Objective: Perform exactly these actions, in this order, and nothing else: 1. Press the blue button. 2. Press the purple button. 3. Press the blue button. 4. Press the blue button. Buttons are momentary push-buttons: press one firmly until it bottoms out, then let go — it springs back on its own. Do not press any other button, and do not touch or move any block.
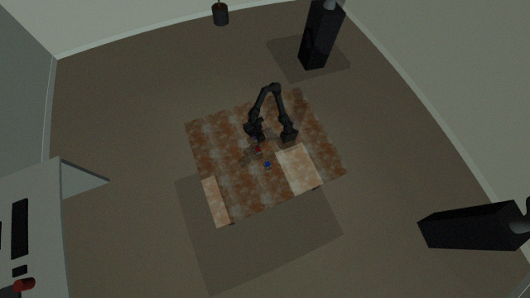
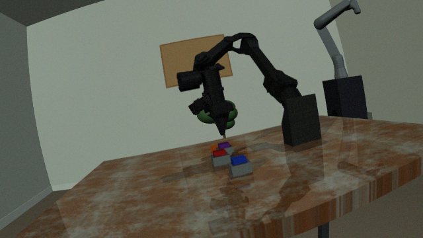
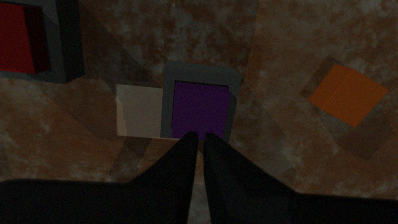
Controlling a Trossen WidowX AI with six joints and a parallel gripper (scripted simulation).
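Now: the purple button 3 cm below my gripper tip. Also, from my gripper tip: blue button (24 cm to the left, 3 cm below, 1 cm behind); red button (11 cm to the left, 3 cm below, 3 cm ahead).
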